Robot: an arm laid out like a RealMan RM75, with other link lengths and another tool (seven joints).
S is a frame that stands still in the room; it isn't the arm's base.
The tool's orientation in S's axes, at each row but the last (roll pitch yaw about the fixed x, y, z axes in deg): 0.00 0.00 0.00; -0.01 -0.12 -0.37; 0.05 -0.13 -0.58; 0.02 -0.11 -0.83; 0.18 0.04 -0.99; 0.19 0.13 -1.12; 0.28 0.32 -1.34; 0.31 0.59 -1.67
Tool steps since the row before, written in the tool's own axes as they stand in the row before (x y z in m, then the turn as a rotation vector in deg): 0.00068 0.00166 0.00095 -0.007 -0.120 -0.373; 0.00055 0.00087 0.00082 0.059 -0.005 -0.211; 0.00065 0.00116 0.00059 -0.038 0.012 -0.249; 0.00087 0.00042 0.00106 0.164 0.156 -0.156; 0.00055 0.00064 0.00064 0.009 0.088 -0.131; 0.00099 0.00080 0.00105 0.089 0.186 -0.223; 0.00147 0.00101 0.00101 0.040 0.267 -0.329; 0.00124 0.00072 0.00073 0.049 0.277 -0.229
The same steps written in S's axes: 0.00068 0.00166 0.00095 -0.007 -0.120 -0.373; 0.00055 0.00087 0.00082 0.059 -0.005 -0.211; 0.00066 0.00115 0.00059 -0.037 0.013 -0.249; 0.00087 0.00041 0.00106 0.167 0.154 -0.156; 0.00056 0.00063 0.00064 0.010 0.088 -0.131; 0.00101 0.00078 0.00105 0.092 0.185 -0.223; 0.00150 0.00097 0.00101 0.044 0.268 -0.328; 0.00127 0.00068 0.00072 0.055 0.277 -0.228
